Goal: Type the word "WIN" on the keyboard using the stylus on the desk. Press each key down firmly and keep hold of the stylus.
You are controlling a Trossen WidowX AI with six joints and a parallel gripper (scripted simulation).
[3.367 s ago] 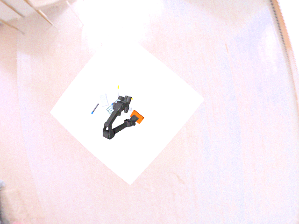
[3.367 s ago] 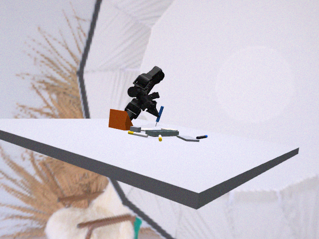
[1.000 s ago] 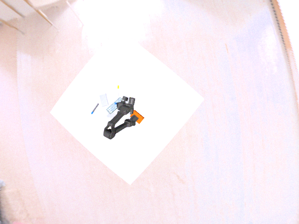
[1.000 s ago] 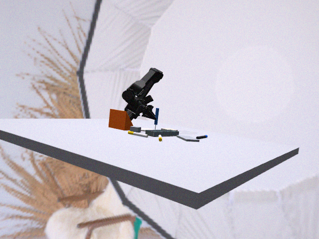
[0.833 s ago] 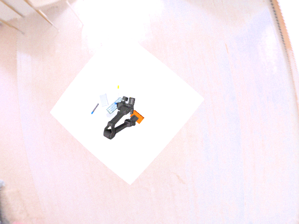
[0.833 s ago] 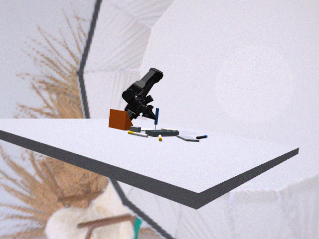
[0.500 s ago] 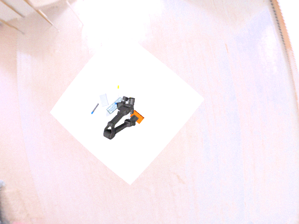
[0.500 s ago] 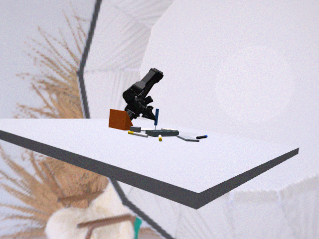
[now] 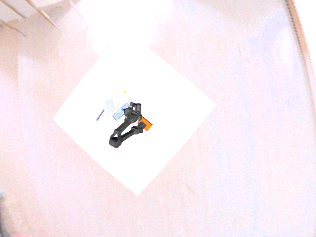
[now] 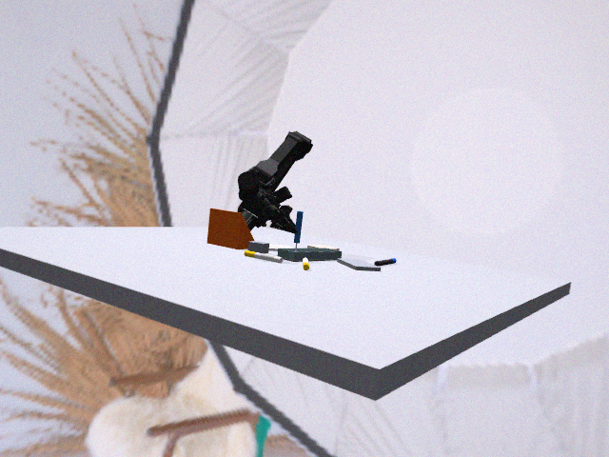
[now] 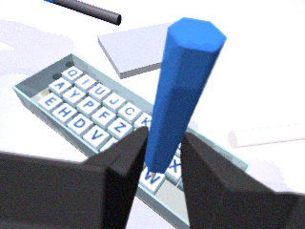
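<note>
The W key lies 60 mm below my gripper tip. Also, from my gripper tip: flat grey block (170 mm ahead, 80 mm to the left, 70 mm below); then blue stylus (20 mm below).
</note>
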